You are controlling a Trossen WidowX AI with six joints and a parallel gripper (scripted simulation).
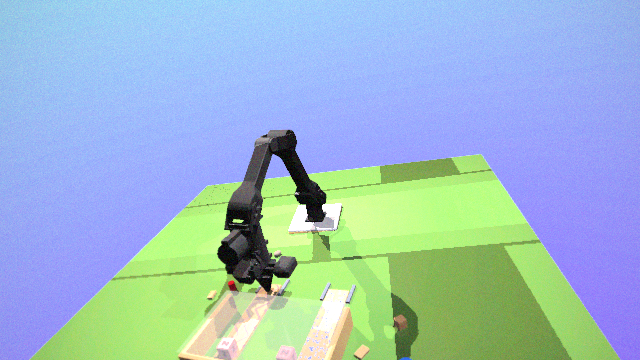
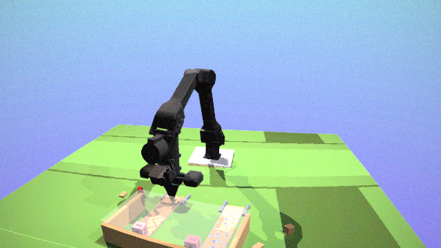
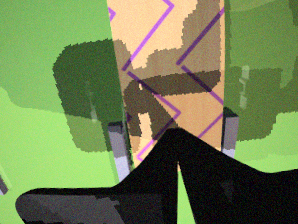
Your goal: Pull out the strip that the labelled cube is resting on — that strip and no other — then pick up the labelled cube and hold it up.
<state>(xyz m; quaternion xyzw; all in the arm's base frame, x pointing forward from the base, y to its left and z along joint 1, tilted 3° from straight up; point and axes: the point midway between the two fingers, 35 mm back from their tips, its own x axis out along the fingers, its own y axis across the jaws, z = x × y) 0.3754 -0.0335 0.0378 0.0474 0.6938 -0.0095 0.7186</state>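
My gripper tip is now 9 cm short of the strip and 1 cm to the left of it. Round my gripper tip: red cylinder (1 cm behind, 12 cm to the right, 1 cm above).
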